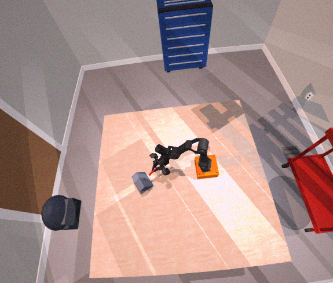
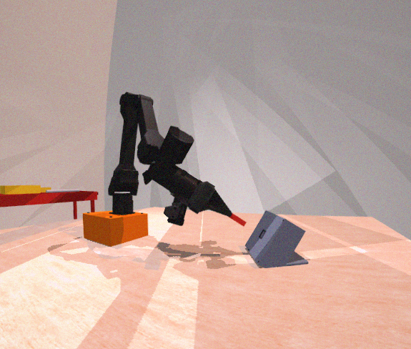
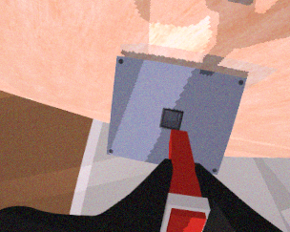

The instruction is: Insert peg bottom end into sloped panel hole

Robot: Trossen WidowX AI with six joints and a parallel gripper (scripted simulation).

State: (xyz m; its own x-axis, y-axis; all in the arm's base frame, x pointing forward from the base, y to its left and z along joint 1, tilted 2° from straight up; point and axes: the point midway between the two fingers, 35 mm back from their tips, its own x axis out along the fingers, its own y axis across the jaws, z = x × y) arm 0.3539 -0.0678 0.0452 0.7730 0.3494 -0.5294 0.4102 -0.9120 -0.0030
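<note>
Now: the grey sloped panel 9 cm ahead of my gripper tip, 6 cm below it and 3 cm to the left of it. From my gripper tip the other things lie so: red square-sided peg (1 cm to the right, 1 cm behind, 1 cm above).
</note>
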